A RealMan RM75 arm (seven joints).
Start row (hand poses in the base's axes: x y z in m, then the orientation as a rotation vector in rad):
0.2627 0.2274 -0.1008 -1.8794 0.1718 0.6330
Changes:
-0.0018 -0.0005 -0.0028 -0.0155 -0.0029 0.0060
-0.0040 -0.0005 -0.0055 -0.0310 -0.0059 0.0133
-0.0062 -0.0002 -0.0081 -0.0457 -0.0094 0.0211
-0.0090 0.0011 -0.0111 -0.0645 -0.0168 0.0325
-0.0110 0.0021 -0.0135 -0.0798 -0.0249 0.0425
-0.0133 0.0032 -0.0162 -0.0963 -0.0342 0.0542
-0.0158 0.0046 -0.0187 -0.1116 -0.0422 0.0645
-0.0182 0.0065 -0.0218 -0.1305 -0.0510 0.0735
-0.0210 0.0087 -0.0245 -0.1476 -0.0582 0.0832
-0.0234 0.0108 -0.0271 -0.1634 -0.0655 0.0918
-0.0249 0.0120 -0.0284 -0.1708 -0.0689 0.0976
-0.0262 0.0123 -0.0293 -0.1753 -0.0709 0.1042
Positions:
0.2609 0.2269 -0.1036 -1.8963 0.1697 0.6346
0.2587 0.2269 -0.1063 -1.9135 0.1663 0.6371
0.2565 0.2272 -0.1089 -1.9301 0.1617 0.6393
0.2537 0.2285 -0.1119 -1.9525 0.1526 0.6403
0.2517 0.2295 -0.1143 -1.9714 0.1431 0.6396
0.2494 0.2306 -0.1170 -1.9921 0.1315 0.6388
0.2469 0.2320 -0.1195 -2.0110 0.1216 0.6382
0.2445 0.2339 -0.1226 -2.0333 0.1136 0.6360
0.2417 0.2361 -0.1253 -2.0536 0.1053 0.6357
0.2393 0.2382 -0.1279 -2.0724 0.0975 0.6345
0.2378 0.2394 -0.1292 -2.0815 0.0921 0.6352
0.2365 0.2397 -0.1301 -2.0875 0.0858 0.6378

